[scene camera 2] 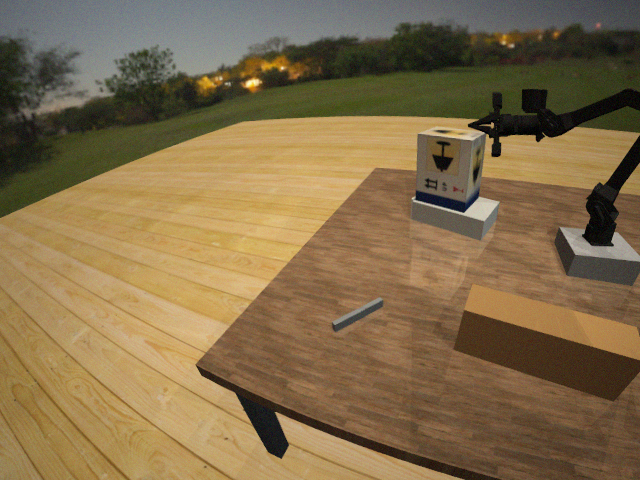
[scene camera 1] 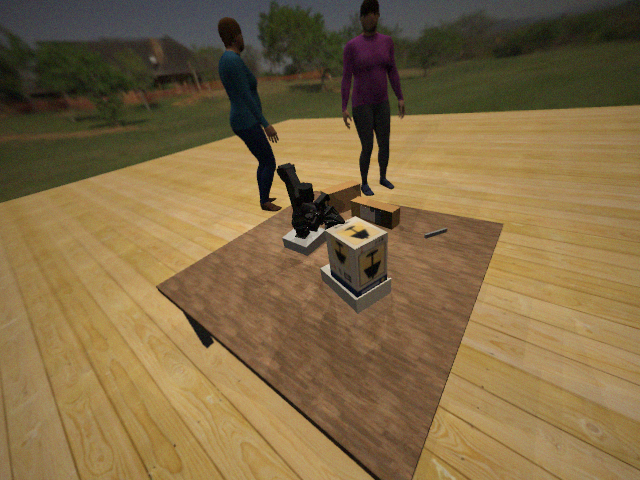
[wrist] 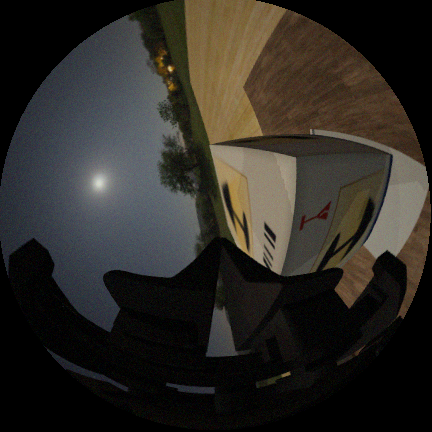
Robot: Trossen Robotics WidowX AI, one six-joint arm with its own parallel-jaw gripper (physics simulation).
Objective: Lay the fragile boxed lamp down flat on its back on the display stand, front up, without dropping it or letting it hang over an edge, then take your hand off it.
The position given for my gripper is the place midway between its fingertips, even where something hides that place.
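Shut and holding nothing, my gripper (scene camera 2: 467,125) is there for me to see. Scene camera 1 gives me the gripper too (scene camera 1: 344,222). In the wrist view I see the gripper (wrist: 218,242) together with a display stand (wrist: 396,219).
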